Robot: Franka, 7 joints.
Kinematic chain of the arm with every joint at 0, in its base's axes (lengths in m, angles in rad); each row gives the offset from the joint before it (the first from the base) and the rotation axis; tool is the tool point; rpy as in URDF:
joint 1: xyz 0 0 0.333 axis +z
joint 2: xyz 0 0 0 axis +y
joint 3: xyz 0 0 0.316 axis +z
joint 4: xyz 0.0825 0 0 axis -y
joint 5: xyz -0.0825 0 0.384 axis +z
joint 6: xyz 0 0 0 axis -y
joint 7: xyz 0.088 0 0 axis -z
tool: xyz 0 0 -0.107 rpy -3.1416 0 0
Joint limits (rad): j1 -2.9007..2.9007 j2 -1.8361..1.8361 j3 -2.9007..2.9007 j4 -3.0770..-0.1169 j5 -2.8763..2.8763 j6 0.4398..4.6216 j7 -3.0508..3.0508
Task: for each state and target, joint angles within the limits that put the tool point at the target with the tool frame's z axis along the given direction. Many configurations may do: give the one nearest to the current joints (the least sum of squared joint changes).
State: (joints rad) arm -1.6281 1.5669 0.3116 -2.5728 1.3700 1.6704 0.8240
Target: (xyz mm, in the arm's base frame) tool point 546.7 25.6 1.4 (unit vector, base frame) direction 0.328 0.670 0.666
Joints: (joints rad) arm -0.9853 1.6001 0.8046 -1.7135 1.1681 1.6369 0.8240
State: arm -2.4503 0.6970 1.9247 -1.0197 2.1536 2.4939 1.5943
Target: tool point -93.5 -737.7 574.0 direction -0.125 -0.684 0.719
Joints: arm -2.5402 1.2548 1.6928 -1.2958 2.4027 2.3752 1.5943
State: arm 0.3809 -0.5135 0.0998 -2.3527 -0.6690 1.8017 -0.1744
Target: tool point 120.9 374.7 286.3 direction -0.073 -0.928 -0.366
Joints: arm 0.8387 0.1932 0.4874 -2.2145 -0.2100 1.1874 -0.1744
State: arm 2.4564 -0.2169 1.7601 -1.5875 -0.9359 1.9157 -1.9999
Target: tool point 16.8 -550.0 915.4 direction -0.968 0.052 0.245
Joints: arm 2.4315 -0.5981 1.7114 -0.7765 -1.0364 1.7422 -1.9999
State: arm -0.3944 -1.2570 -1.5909 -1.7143 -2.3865 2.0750 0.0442
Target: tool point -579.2 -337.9 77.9 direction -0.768 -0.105 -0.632
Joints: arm -0.4177 -1.5209 -2.0078 -1.6640 -2.5818 2.2006 0.0442
